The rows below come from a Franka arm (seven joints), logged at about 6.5 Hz.
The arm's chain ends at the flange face. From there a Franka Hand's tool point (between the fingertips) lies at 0.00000 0.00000 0.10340 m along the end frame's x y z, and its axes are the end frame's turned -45 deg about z.
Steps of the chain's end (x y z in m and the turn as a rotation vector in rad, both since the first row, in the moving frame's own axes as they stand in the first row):
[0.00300, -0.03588, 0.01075, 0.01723, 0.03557, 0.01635]
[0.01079, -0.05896, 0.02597, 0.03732, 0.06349, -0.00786]
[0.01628, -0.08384, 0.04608, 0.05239, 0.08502, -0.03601]
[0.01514, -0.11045, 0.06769, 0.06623, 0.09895, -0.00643]
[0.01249, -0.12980, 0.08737, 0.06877, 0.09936, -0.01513]
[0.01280, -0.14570, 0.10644, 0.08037, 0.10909, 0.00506]
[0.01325, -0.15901, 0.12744, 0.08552, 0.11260, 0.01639]
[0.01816, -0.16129, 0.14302, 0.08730, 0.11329, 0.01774]
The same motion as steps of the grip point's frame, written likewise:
[0.03134, -0.02188, 0.01067, -0.01297, 0.03734, 0.01635]
[0.05669, -0.03218, 0.02569, -0.01850, 0.07128, -0.00786]
[0.08087, -0.04557, 0.04556, -0.02307, 0.09716, -0.03601]
[0.10086, -0.06505, 0.06696, -0.02314, 0.11680, -0.00643]
[0.11289, -0.08081, 0.08662, -0.02163, 0.11889, -0.01513]
[0.12588, -0.09185, 0.10549, -0.02031, 0.13397, 0.00506]
[0.13623, -0.10098, 0.12641, -0.01915, 0.14009, 0.01639]
[0.14149, -0.09918, 0.14196, -0.01838, 0.14184, 0.01774]

